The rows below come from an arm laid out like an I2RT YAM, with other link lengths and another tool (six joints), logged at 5 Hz.
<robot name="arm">
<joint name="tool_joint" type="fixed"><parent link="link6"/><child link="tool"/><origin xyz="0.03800 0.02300 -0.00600" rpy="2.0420 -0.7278 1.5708"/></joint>
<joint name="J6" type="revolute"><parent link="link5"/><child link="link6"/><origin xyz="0.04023 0.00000 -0.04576"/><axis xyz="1 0 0"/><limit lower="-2.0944" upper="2.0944"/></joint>
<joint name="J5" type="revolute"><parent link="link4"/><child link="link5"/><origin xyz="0.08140 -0.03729 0.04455"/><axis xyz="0 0 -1"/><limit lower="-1.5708" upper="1.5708"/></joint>
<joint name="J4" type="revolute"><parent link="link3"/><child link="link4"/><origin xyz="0.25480 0.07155 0.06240"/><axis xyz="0 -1 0"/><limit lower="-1.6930" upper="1.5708"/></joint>
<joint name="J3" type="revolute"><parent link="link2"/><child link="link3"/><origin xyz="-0.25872 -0.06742 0.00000"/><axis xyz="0 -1 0"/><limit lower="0.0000" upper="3.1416"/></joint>
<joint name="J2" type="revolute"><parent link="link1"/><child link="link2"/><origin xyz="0.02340 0.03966 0.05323"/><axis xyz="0 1 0"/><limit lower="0.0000" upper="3.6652"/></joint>
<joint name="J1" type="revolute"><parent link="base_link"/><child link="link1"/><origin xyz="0.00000 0.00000 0.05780"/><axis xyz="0 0 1"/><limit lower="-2.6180" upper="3.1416"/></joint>
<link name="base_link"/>
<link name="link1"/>
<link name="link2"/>
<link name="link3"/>
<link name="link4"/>
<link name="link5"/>
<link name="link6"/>
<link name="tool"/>
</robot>
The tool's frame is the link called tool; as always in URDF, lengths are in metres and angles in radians.
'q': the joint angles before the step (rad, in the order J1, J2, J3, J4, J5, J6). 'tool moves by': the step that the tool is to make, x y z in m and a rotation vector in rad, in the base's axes. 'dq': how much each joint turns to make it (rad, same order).
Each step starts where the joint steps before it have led.
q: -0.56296 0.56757 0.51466 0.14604 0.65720 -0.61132
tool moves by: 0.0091 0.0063 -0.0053 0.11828 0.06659 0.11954
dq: 0.00193 0.03572 0.07924 -0.20807 -0.11691 0.07966
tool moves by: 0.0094 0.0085 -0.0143 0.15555 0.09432 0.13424
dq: -0.00036 0.05842 0.06806 -0.20186 -0.14620 0.06473
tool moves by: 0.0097 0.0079 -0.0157 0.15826 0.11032 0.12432
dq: 0.00030 0.08780 0.06456 -0.16379 -0.14233 0.02858
